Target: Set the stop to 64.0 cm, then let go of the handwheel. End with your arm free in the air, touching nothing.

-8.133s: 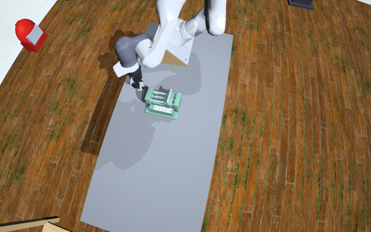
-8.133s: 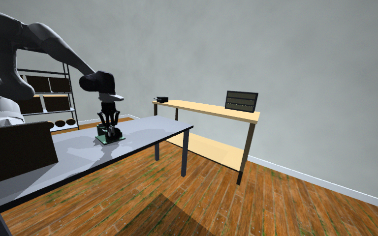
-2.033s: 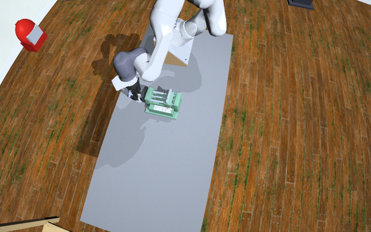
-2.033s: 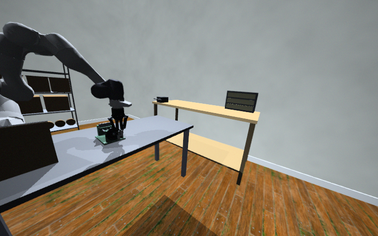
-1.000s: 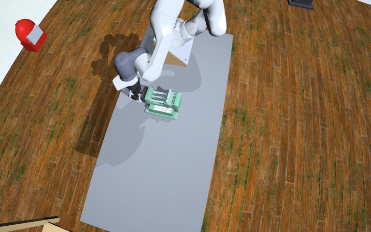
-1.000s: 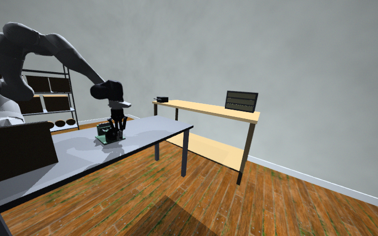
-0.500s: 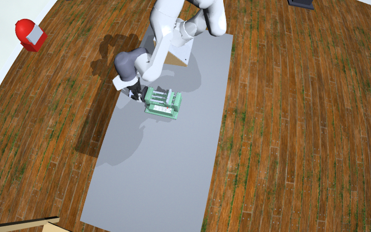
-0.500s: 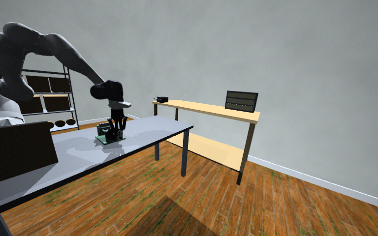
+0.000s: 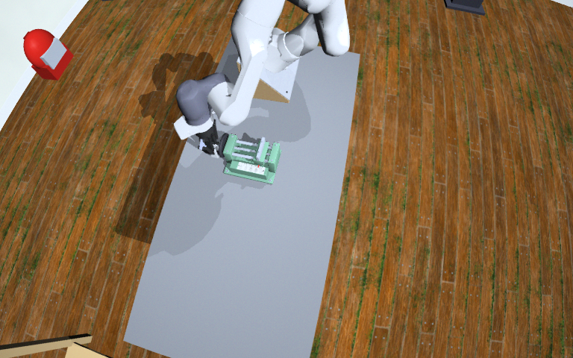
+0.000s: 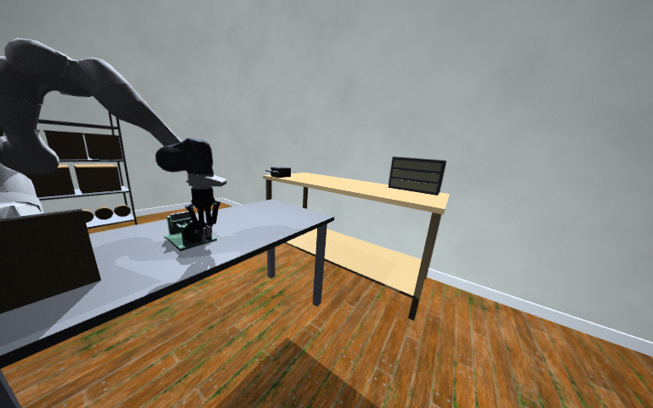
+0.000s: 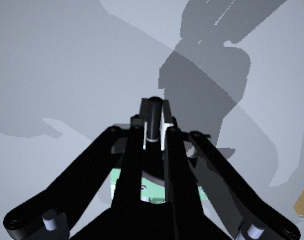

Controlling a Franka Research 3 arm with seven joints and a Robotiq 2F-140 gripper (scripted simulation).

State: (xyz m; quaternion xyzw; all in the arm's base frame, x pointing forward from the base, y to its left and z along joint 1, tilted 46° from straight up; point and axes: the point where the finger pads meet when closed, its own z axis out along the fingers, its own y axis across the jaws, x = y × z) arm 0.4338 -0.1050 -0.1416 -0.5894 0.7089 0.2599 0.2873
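The dark handwheel lies 20 mm to the left of my hand and 10 mm below it. Round my hand: stop carriage 10 mm ahead, 180 mm to the left, 20 mm above.
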